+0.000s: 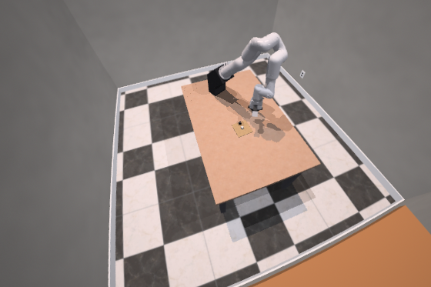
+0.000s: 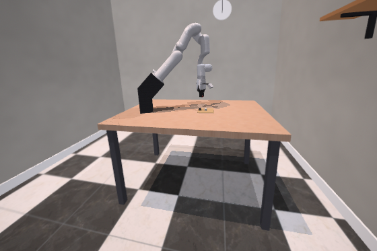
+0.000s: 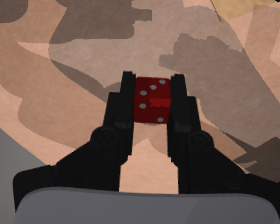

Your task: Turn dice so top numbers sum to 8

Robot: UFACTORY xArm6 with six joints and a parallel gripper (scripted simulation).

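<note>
Now: hand 11 cm to the left of the white die, 11 cm above it and 8 cm short of it. Also, from my hand: tan mat (12 cm below, 11 cm to the right, 8 cm ahead); red die (1 cm below).
</note>
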